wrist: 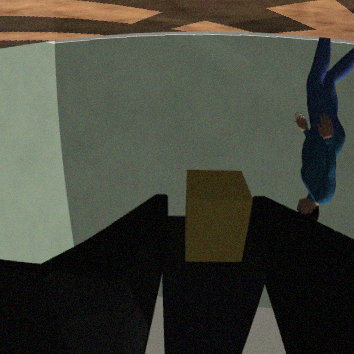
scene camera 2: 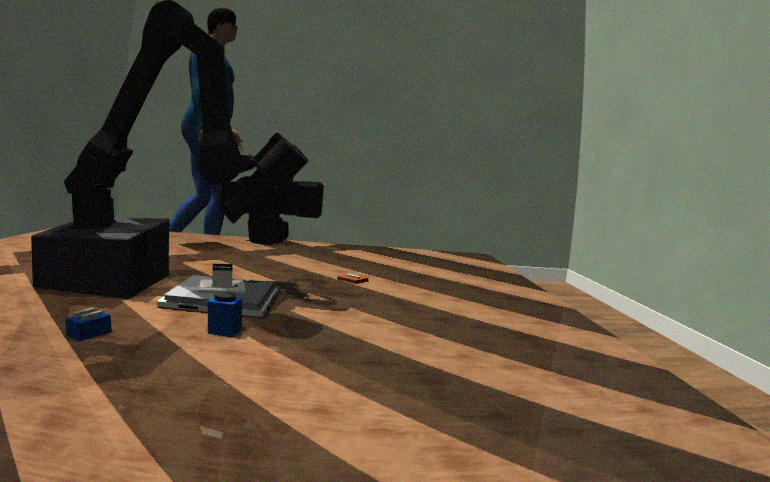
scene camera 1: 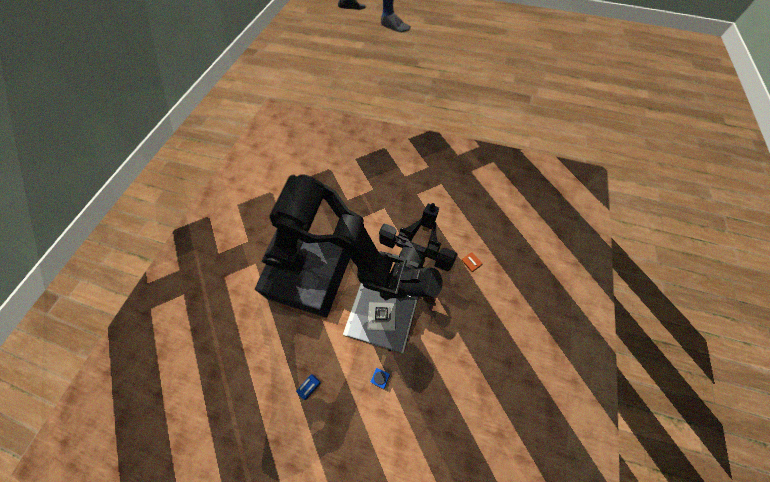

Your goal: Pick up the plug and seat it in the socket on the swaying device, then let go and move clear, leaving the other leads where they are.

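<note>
The plug (wrist: pixel 215 227), a brownish-yellow block in the wrist view, sits between the two black fingers. My gripper (scene camera 1: pixel 430 213) (wrist: pixel 209 207) is shut on it, raised in the air behind the device and pointing toward the back of the room. In scene camera 2 the gripper's body hides its fingertips and the plug. The device (scene camera 1: pixel 398 336) (scene camera 2: pixel 258 291) is a flat grey and white slab, close beside the arm's base. The socket (scene camera 1: pixel 381 313) (scene camera 2: pixel 222 276), a small upright grey housing with a dark square top, stands on a pale plate on the device, with its top uncovered.
A blue block with pale bars (scene camera 1: pixel 308 387) (scene camera 2: pixel 88 325), a blue block with a dark round top (scene camera 1: pixel 380 377) (scene camera 2: pixel 225 317) and a flat orange piece (scene camera 1: pixel 471 262) (scene camera 2: pixel 352 278) lie around the device. A person (scene camera 2: pixel 211 96) (wrist: pixel 320 150) stands beyond the table.
</note>
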